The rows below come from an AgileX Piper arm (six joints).
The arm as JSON. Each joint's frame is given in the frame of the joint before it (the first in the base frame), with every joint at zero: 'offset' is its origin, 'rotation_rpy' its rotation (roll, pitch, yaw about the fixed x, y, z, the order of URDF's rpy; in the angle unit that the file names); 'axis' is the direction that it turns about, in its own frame. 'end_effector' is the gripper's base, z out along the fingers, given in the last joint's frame.
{
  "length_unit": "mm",
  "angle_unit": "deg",
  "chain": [
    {
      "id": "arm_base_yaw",
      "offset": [
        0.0,
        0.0,
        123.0
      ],
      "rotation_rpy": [
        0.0,
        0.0,
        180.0
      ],
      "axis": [
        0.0,
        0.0,
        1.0
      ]
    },
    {
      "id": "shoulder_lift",
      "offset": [
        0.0,
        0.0,
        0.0
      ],
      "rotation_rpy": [
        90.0,
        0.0,
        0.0
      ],
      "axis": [
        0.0,
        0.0,
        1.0
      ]
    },
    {
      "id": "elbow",
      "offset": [
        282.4,
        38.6,
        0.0
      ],
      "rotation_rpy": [
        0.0,
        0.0,
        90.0
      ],
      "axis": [
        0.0,
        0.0,
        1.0
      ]
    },
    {
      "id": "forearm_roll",
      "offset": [
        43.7,
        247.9,
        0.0
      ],
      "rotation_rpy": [
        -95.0,
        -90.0,
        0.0
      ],
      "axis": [
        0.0,
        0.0,
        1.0
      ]
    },
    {
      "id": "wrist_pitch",
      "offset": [
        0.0,
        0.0,
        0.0
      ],
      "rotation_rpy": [
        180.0,
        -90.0,
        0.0
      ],
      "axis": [
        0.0,
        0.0,
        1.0
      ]
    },
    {
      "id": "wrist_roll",
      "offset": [
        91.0,
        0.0,
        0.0
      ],
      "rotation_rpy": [
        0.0,
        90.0,
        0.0
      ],
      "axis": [
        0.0,
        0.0,
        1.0
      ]
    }
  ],
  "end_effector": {
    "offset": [
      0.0,
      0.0,
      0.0
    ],
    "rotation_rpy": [
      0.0,
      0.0,
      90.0
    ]
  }
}
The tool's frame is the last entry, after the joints.
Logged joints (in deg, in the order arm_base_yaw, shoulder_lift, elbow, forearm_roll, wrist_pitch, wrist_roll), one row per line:
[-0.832 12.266 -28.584 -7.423 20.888 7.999]
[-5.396 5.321 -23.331 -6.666 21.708 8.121]
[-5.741 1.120 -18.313 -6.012 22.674 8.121]
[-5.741 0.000 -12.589 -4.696 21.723 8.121]
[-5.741 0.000 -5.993 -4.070 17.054 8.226]
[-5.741 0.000 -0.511 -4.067 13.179 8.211]
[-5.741 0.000 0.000 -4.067 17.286 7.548]
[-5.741 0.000 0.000 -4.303 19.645 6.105]
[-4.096 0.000 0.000 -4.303 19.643 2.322]
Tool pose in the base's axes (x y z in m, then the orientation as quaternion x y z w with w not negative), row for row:
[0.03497 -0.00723 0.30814 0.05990 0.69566 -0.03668 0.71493]
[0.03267 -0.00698 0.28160 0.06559 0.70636 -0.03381 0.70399]
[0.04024 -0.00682 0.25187 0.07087 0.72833 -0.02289 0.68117]
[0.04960 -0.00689 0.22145 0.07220 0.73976 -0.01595 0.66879]
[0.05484 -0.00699 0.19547 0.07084 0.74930 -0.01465 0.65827]
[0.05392 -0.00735 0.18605 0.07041 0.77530 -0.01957 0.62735]
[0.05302 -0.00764 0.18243 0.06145 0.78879 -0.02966 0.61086]
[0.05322 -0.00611 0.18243 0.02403 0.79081 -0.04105 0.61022]
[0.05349 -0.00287 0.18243 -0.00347 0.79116 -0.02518 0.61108]
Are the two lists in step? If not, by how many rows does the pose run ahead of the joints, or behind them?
The pose runs 1 row ahead of the joints: the pose in row i belongs to the joints in row i + 1.
